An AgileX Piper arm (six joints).
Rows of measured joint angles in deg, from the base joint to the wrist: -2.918, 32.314, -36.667, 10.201, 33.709, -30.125; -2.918, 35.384, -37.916, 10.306, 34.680, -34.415; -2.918, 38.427, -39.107, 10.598, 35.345, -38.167; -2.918, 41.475, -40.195, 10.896, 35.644, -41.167; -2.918, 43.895, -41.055, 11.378, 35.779, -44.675; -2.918, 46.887, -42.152, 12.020, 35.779, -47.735; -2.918, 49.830, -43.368, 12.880, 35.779, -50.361; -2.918, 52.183, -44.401, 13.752, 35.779, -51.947; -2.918, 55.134, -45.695, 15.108, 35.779, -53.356; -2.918, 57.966, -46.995, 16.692, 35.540, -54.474; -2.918, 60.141, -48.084, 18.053, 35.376, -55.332
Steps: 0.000, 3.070, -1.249, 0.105, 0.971, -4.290; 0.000, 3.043, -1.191, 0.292, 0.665, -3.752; 0.000, 3.048, -1.088, 0.298, 0.299, -3.000; 0.000, 2.420, -0.860, 0.482, 0.135, -3.508; 0.000, 2.992, -1.097, 0.642, 0.000, -3.060; 0.000, 2.943, -1.216, 0.860, 0.000, -2.626; 0.000, 2.353, -1.033, 0.872, 0.000, -1.586; 0.000, 2.951, -1.294, 1.356, 0.000, -1.409; 0.000, 2.832, -1.300, 1.584, -0.239, -1.118; 0.000, 2.175, -1.089, 1.361, -0.164, -0.858
